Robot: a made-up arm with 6 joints. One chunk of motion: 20 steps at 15 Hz.
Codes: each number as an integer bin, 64 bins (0 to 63) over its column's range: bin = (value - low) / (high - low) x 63, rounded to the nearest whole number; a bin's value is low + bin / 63 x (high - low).
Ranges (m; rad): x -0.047..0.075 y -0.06..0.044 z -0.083..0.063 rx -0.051..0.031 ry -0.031..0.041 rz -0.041..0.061
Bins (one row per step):
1: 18 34 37 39 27 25
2: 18 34 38 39 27 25
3: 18 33 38 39 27 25
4: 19 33 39 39 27 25
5: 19 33 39 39 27 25
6: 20 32 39 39 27 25
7: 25 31 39 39 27 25
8: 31 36 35 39 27 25
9: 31 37 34 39 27 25
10: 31 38 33 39 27 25
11: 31 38 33 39 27 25
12: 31 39 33 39 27 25
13: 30 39 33 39 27 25
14: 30 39 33 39 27 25
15: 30 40 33 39 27 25
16: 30 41 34 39 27 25
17: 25 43 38 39 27 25
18: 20 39 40 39 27 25
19: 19 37 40 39 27 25
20: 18 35 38 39 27 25
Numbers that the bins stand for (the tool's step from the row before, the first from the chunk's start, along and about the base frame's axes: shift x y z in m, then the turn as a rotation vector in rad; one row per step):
1: -0.01214 -0.00387 0.00275 -0.00024 -0.00014 -0.00052
2: -0.01214 -0.00387 0.00506 -0.00024 -0.00014 -0.00052
3: -0.01214 -0.00552 0.00506 -0.00024 -0.00014 -0.00052
4: -0.01021 -0.00552 0.00738 -0.00024 -0.00014 -0.00052
5: -0.01021 -0.00552 0.00738 -0.00024 -0.00014 -0.00052
6: -0.00827 -0.00717 0.00738 -0.00024 -0.00014 -0.00052
7: 0.00141 -0.00883 0.00738 -0.00024 -0.00014 -0.00052
8: 0.01303 -0.00057 -0.00189 -0.00024 -0.00014 -0.00052
9: 0.01303 0.00108 -0.00421 -0.00024 -0.00014 -0.00052
10: 0.01303 0.00273 -0.00652 -0.00024 -0.00014 -0.00052
11: 0.01303 0.00273 -0.00652 -0.00024 -0.00014 -0.00052
12: 0.01303 0.00438 -0.00652 -0.00024 -0.00014 -0.00052
13: 0.01110 0.00438 -0.00652 -0.00024 -0.00014 -0.00052
14: 0.01110 0.00438 -0.00652 -0.00024 -0.00014 -0.00052
15: 0.01110 0.00603 -0.00652 -0.00024 -0.00014 -0.00052
16: 0.01110 0.00768 -0.00421 -0.00024 -0.00014 -0.00052
17: 0.00141 0.01098 0.00506 -0.00024 -0.00014 -0.00052
18: -0.00827 0.00438 0.00970 -0.00024 -0.00014 -0.00052
19: -0.01021 0.00108 0.00970 -0.00024 -0.00014 -0.00052
20: -0.01214 -0.00222 0.00506 -0.00024 -0.00014 -0.00052

